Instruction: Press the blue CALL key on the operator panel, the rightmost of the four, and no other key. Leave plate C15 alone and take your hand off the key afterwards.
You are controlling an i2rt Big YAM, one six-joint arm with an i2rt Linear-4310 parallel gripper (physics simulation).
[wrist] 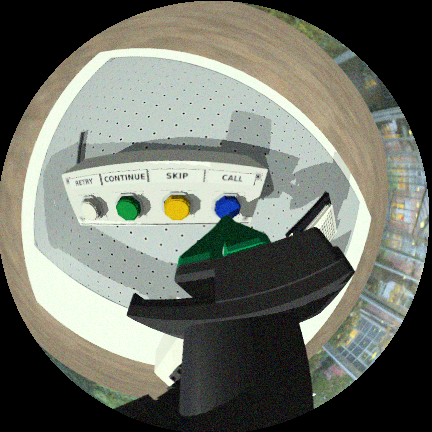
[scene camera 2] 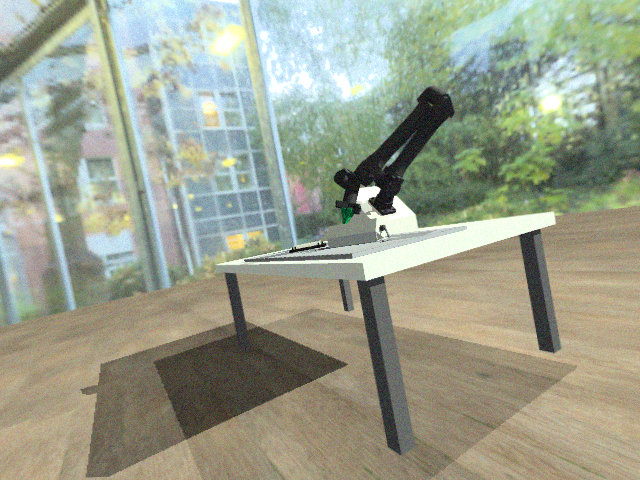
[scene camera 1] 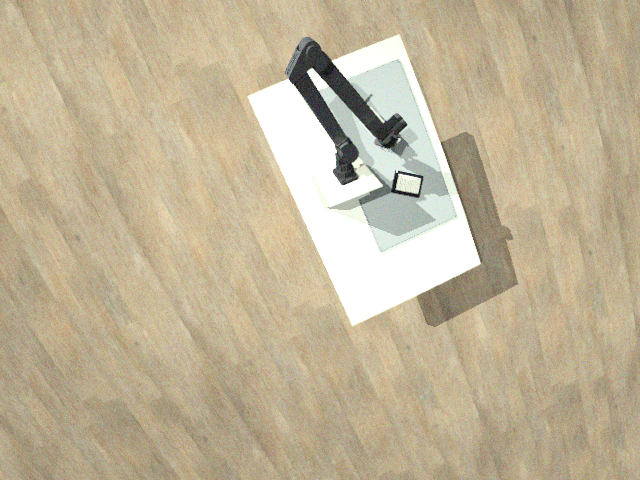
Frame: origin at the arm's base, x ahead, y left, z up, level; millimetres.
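Seen in the pictures: gripper, fingertip midpoint: (wrist: 227,220); arm's base at its link origin: (scene camera 2: 381,206) (scene camera 1: 345,175).
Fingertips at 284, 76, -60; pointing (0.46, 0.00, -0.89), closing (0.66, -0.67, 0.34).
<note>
Offsets run from my fingertips to a thing's top centre, as dx, dy, dz. "*": to the spot under its first point. Level surfaces: height alone.
The operator panel @[+4, +82, +14] (wrist: 167,170) (scene camera 2: 356,231) has four round keys in a row in the wrist view: white RETRY @[-48, +141, +4] (wrist: 91,209), green CONTINUE @[-29, +95, +4] (wrist: 128,207), yellow SKIP @[-10, +49, +4] (wrist: 177,207) and blue CALL @[+10, +3, +4] (wrist: 227,206) at the right end. My gripper (wrist: 227,220) (scene camera 2: 346,221) is shut and empty, its green fingertips together. In the wrist view the tips overlap the lower edge of the blue key; whether they touch it cannot be told. A black-edged plate with a pale grid @[+54, -240, -44] (scene camera 1: 408,183) (wrist: 327,220) (scene camera 2: 308,248) lies apart, to the right of the panel in the wrist view. Its label is not readable.
A grey perforated board @[dz -70] (scene camera 1: 408,224) (wrist: 165,107) lies on the white table (scene camera 1: 413,273) (scene camera 2: 439,254), under the panel and plate. A white box-like block (scene camera 1: 330,195) (scene camera 2: 405,217) stands by the arm's base. A thin dark upright @[* +18, +258, -70] (wrist: 82,146) stands behind the panel's RETRY end.
</note>
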